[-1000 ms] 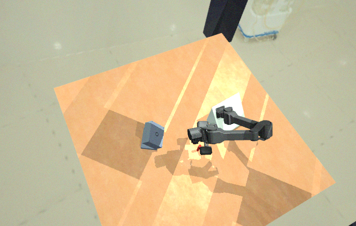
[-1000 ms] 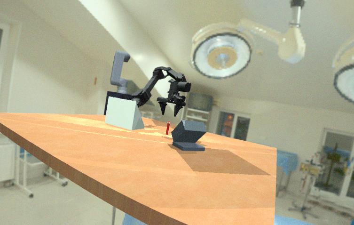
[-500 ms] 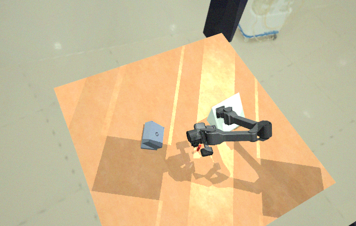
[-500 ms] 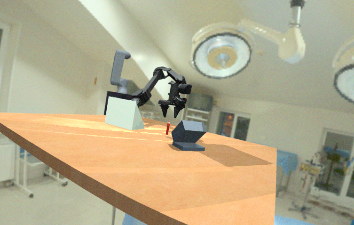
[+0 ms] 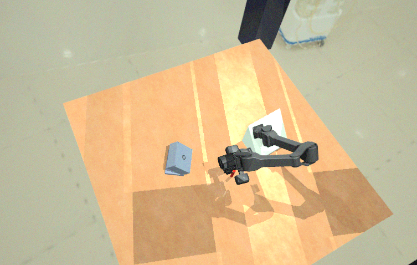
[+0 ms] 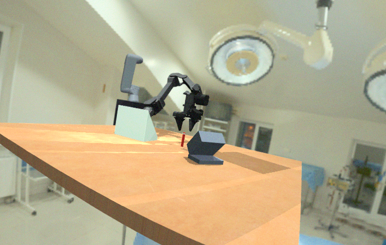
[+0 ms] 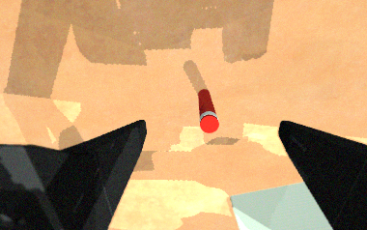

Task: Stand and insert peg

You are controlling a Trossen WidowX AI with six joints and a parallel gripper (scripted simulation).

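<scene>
My gripper tip is 30 mm above the red peg. From my gripper tip the other things lie so: blue-grey sloped panel (210 mm ahead, 170 mm to the right, 20 mm below).
</scene>
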